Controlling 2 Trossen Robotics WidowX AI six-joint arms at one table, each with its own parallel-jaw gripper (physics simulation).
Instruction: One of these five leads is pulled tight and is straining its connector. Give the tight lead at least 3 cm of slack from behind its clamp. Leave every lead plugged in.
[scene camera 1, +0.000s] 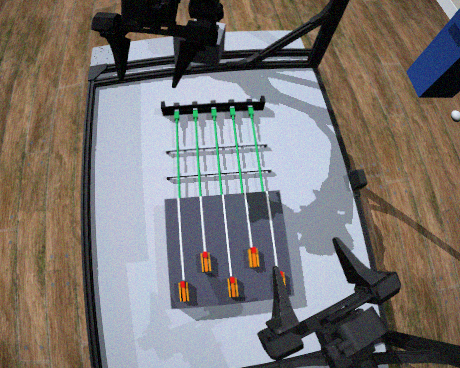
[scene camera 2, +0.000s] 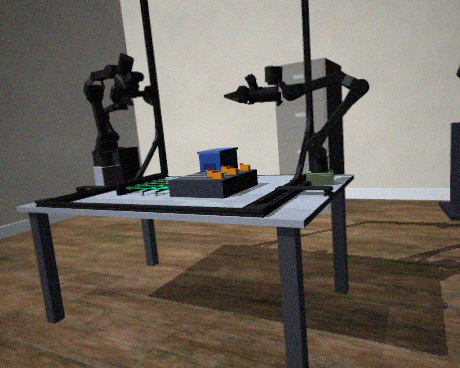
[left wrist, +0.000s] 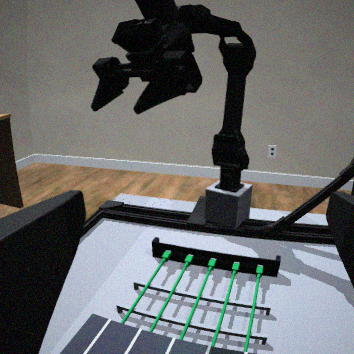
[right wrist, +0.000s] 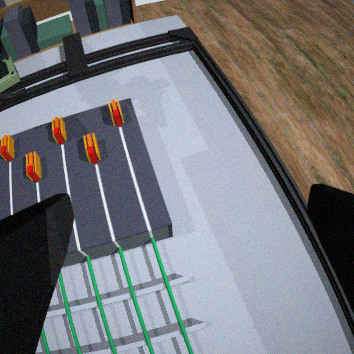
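Five leads, green then white, run from a black connector strip onto a dark block. All five look straight; which is tight cannot be told. Each runs to an orange clamp with a red part; the leftmost clamp also shows in the right wrist view. The rightmost clamp is partly hidden by a finger. The green plugs sit at the strip. My left gripper is open and empty above the block's right side. My right gripper is open and empty, raised near the strip's left end.
Two thin black crossbars, the upper and lower, lie across the leads between strip and block. A black frame rail borders the table, with uprights rising from it. A blue box is beyond the table's right edge.
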